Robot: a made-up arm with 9 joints. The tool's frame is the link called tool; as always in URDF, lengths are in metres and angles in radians.
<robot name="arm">
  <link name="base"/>
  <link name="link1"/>
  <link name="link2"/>
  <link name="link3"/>
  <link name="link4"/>
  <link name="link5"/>
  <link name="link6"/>
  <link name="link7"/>
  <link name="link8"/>
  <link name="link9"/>
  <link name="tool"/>
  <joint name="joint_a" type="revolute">
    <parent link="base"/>
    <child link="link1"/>
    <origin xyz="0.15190 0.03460 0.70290" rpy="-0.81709 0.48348 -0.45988"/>
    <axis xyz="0 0 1"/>
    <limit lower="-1.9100" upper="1.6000" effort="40" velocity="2"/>
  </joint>
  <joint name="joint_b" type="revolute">
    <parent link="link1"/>
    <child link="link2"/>
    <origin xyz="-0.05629 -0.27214 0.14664" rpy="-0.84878 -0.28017 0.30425"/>
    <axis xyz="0 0 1"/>
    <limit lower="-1.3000" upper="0.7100" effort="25" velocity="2.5"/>
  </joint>
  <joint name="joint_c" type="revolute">
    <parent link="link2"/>
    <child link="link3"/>
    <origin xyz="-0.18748 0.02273 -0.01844" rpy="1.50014 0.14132 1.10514"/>
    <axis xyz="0 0 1"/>
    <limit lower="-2.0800" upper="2.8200" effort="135" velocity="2.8"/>
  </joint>
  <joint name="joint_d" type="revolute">
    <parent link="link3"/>
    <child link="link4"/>
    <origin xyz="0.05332 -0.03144 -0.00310" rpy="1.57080 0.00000 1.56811"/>
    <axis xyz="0 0 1"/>
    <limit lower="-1.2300" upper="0.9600" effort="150" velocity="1.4"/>
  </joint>
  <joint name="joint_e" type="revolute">
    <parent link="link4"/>
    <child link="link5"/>
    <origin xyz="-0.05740 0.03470 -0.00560" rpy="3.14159 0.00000 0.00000"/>
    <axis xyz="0 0 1"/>
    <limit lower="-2.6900" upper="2.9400" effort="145" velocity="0.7"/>
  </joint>
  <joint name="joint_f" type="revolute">
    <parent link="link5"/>
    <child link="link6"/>
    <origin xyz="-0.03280 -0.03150 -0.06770" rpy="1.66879 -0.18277 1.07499"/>
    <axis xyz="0 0 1"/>
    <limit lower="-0.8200" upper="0.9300" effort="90" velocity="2.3"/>
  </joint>
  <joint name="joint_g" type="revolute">
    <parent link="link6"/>
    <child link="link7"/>
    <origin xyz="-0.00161 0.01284 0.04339" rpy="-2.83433 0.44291 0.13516"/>
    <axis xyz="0 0 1"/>
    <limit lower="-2.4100" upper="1.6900" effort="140" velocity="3.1"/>
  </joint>
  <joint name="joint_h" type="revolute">
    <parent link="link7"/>
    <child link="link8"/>
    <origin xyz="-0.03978 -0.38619 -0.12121" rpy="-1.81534 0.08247 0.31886"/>
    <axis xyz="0 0 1"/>
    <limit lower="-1.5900" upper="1.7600" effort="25" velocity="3.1"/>
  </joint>
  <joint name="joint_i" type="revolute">
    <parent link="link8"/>
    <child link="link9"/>
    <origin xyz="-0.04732 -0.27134 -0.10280" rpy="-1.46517 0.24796 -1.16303"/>
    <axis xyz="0 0 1"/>
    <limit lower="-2.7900" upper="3.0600" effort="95" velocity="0.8"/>
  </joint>
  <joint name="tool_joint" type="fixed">
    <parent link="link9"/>
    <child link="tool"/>
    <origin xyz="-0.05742 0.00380 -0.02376" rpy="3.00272 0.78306 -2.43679"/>
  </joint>
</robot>
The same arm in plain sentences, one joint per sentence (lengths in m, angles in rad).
The arm has nine revolute joints in a row. What follows holds with every joint at zero, and every direction is one of the base frame's. Joint 1 lies 0.1519 m along +x and 0.0346 m along +y and 0.7029 m along +z from the base frame's origin and turns about the direction (0.608706, 0.512205, 0.605906), from -1.91 to 1.6 rad. Joint 2 lies 0.0446 m along +x and 0.1106 m along -y and 0.2907 m along +z from joint 1 and turns about the direction (0.069899, 0.987179, 0.143497), from -1.3 to 0.71 rad. Joint 3 lies 0.1792 m along -x and 0.0148 m along -y and 0.0606 m along +z from joint 2 and turns about +x, from -2.08 to 2.82 rad. Joint 4 lies 0.0031 m along -x and 0.0313 m along -y and 0.0534 m along -z from joint 3 and turns about -z, from -1.23 to 0.96 rad. Joint 5 lies 0.0347 m along +x and 0.0574 m along -y and 0.0056 m along +z from joint 4 and turns about +z, from -2.69 to 2.94 rad. Joint 6 lies 0.0315 m along +x and 0.0328 m along -y and 0.0677 m along -z from joint 5 and turns about the direction (0.457814, 0.883828, -0.096203), from -0.82 to 0.93 rad. Joint 7 lies 0.0239 m along +x and 0.0376 m along +y and 0.0081 m along +z from joint 6 and turns about the direction (0.041399, -0.969569, 0.241292), from -2.41 to 1.69 rad. Joint 8 lies 0.1573 m along +x and 0.2092 m along +y and 0.3113 m along +z from joint 7 and turns about -z, from -1.59 to 1.76 rad. Joint 9 lies 0.0358 m along +x and 0.2731 m along -y and 0.1028 m along +z from joint 8 and turns about the direction (-0.906648, 0.409322, -0.102205), from -2.79 to 3.06 rad. The tool frame, which is the frame that the pose is given for, lies 0.0458 m along +x and 0.0414 m along +y and 0.008 m along -z from joint 9; its axes are the base frame's turned by roll 0.5895, pitch 0.5272 and yaw 0.0701 rad (as in URDF: about the fixed x, then y, then z).
